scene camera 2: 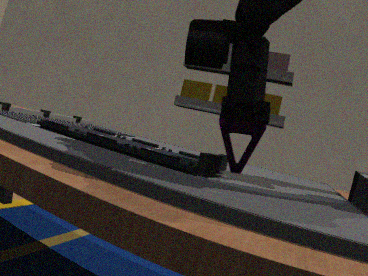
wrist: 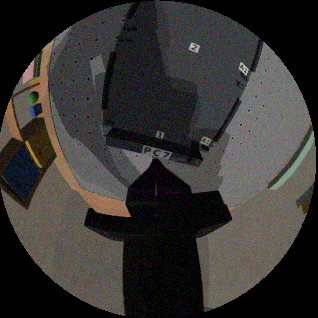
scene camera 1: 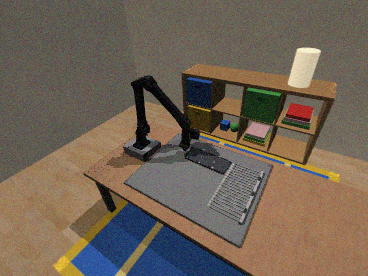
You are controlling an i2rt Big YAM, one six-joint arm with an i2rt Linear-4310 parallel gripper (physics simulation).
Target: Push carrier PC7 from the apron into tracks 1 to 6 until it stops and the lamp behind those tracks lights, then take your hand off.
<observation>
My gripper [scene camera 2: 235, 173] is shut and holds nothing. Also in view: a carrier PC7 [scene camera 2: 185, 162].
The carrier PC7 shows as well in the wrist view [wrist: 172, 85]. My gripper also shows in the wrist view [wrist: 154, 161].
</observation>
